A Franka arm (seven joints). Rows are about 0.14 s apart.
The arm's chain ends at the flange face. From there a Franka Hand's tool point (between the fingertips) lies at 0.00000 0.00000 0.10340 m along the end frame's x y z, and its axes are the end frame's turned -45 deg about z.
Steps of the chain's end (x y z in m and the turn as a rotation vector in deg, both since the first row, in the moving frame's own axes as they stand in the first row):
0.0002, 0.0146, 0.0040, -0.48, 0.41, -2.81
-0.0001, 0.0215, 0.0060, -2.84, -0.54, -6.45
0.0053, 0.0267, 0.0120, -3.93, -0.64, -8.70
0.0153, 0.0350, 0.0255, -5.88, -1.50, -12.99
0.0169, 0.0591, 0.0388, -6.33, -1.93, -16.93
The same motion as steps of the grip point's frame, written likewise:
-0.0102, 0.0116, 0.0040, -0.63, -0.05, -2.81
-0.0194, 0.0183, 0.0059, -1.63, -2.39, -6.45
-0.0206, 0.0272, 0.0118, -2.33, -3.23, -8.70
-0.0226, 0.0422, 0.0249, -3.10, -5.22, -12.99
-0.0394, 0.0608, 0.0381, -3.11, -5.84, -16.93

